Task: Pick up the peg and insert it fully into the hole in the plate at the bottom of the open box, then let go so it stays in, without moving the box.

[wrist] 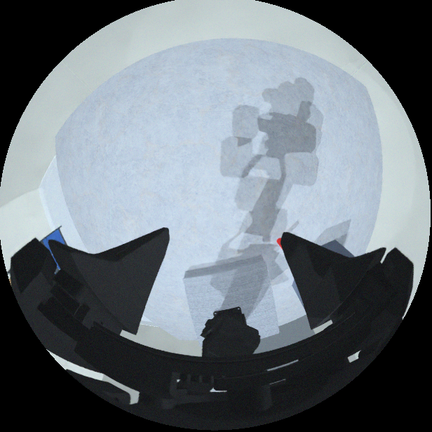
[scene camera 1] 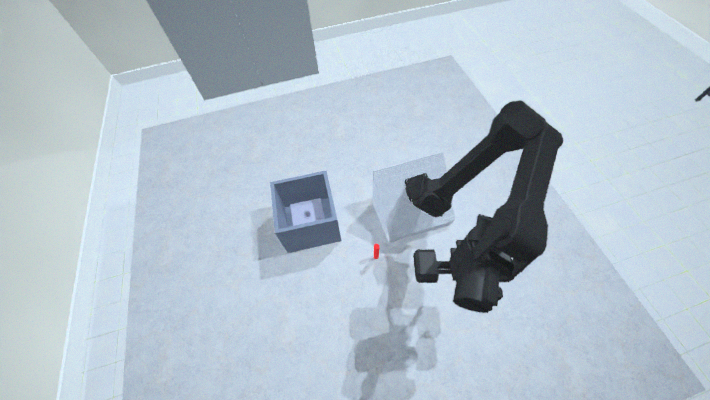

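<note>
A small red peg appears to stand upright on the grey mat, between the box and the arm. In the wrist view most of the peg is hidden behind the tip of the right-hand finger. The open blue-grey box stands left of the peg; part of the box shows behind that finger. A pale plate with a dark hole lies at the box's bottom. My gripper is open and empty, its fingers wide apart. It hangs above the mat to the right of the peg; its fingertips are hard to make out in the scene view.
A pale grey block stands behind the peg, right of the box, with the arm's lower end over it. A tall dark grey slab is at the back. The grey mat extends around these things. Arm shadows fall in front of the peg.
</note>
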